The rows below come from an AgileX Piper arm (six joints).
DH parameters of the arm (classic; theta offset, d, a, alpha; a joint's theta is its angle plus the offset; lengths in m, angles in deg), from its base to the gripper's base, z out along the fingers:
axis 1: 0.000 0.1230 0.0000 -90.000
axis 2: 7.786 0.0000 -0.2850 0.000
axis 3: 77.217 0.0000 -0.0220 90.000
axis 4: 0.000 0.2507 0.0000 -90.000
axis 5: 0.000 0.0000 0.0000 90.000
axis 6: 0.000 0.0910 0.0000 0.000
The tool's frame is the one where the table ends.
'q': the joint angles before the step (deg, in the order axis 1, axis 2, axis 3, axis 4, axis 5, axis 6). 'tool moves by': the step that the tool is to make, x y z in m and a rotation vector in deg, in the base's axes. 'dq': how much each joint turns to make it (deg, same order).
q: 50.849, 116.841, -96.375, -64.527, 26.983, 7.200
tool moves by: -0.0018, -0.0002, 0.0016, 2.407, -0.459, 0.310
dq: 0.014, -0.609, 1.109, -3.417, -1.621, 4.965
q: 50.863, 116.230, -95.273, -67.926, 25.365, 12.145
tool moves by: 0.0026, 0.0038, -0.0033, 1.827, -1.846, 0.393
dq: 0.004, 0.892, 0.127, -7.634, -1.410, 7.982
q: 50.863, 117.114, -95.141, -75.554, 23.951, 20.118
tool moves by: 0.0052, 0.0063, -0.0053, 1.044, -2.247, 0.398
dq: -0.001, 1.858, -1.022, -8.018, -0.612, 7.492
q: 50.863, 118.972, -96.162, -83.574, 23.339, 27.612
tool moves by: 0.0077, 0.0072, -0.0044, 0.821, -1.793, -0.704
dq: -0.005, 2.538, -2.630, -4.573, 0.809, 4.320
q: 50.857, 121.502, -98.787, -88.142, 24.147, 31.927
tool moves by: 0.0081, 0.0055, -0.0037, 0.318, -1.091, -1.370
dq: -0.085, 2.464, -3.059, -1.039, 1.411, 0.891
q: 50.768, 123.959, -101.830, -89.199, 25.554, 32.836
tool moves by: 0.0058, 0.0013, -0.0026, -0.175, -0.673, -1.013
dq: -0.263, 1.368, -1.636, -0.451, 0.902, 0.074
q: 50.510, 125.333, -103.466, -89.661, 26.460, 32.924
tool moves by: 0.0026, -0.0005, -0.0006, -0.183, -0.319, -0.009
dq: -0.280, 0.335, -0.381, -0.457, -0.154, 0.035
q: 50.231, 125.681, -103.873, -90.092, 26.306, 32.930
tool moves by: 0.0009, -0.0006, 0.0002, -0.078, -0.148, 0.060
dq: -0.141, 0.012, -0.030, -0.250, -0.145, 0.039
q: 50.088, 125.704, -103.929, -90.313, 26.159, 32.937
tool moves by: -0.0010, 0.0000, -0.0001, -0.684, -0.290, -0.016
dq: 0.137, -0.108, 0.219, -0.121, 0.337, -0.522
